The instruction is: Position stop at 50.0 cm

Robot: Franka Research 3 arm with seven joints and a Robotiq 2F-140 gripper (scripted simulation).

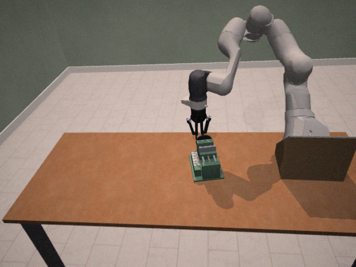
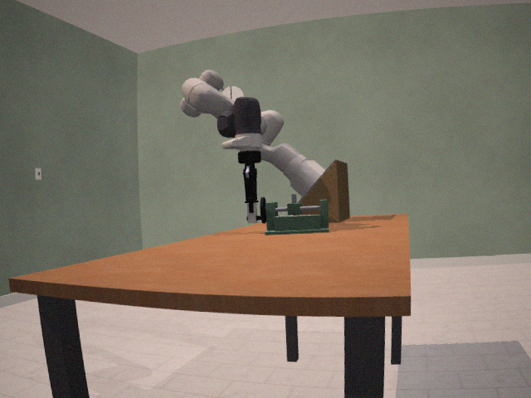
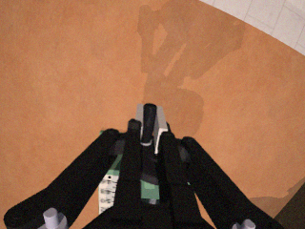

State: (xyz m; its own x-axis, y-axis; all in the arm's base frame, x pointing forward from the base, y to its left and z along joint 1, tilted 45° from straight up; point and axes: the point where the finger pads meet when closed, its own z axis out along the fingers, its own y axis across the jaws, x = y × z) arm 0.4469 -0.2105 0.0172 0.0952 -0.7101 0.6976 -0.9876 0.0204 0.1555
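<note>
The black handwheel is 20 mm to the left of my hand, 10 mm below it and 10 mm behind it. The rest, counted from my hand: sliding stop block: 140 mm to the left, 20 mm behind, 20 mm above.
</note>
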